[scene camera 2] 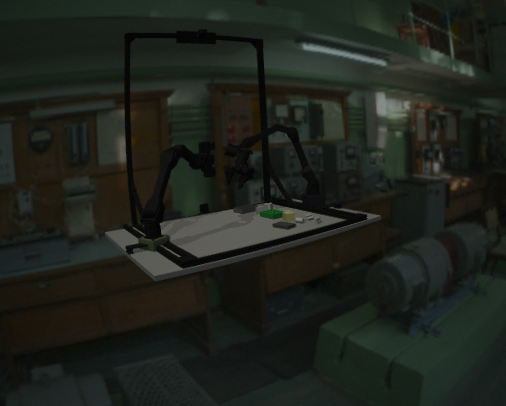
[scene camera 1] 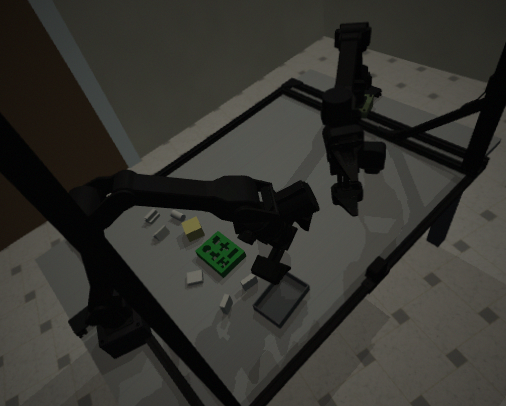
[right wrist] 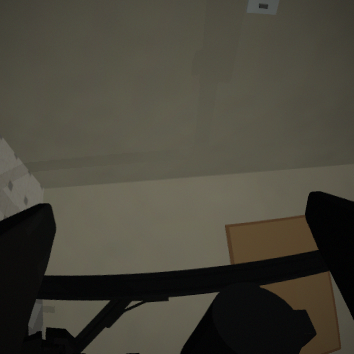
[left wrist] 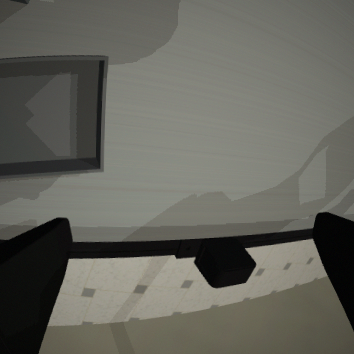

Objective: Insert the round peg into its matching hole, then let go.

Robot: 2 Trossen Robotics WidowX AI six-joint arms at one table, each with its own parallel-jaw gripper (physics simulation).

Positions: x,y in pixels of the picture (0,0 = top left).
Labels:
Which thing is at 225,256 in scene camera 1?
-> A green hole board.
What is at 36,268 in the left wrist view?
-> My left gripper.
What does my right gripper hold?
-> Nothing.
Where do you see a dark tray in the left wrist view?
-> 59,99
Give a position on a dark tray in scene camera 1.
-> At 277,302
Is my right gripper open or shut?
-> Open.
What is my left gripper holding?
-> Nothing.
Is my left gripper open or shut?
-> Open.

